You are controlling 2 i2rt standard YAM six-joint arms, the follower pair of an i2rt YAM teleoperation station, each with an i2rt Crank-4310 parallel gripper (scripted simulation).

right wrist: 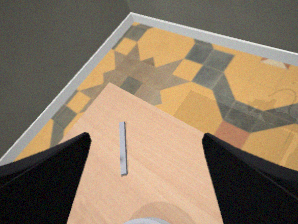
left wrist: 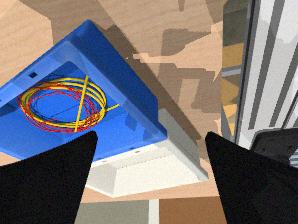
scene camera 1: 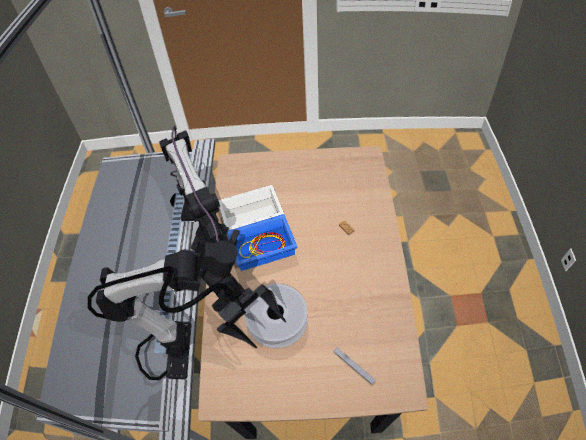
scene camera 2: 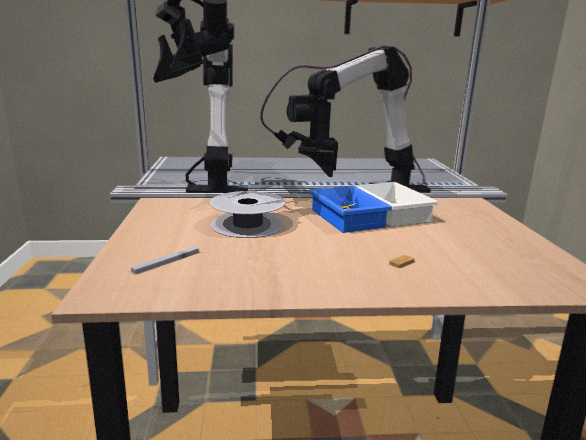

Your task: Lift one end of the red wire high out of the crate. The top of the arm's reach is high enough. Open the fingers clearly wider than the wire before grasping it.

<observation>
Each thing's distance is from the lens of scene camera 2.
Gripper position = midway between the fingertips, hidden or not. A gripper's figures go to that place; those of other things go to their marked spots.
my left gripper [scene camera 2: 332,173]: 1.46 m
my right gripper [scene camera 2: 161,75]: 1.23 m
grey spool [scene camera 2: 248,217]: 1.25 m
</observation>
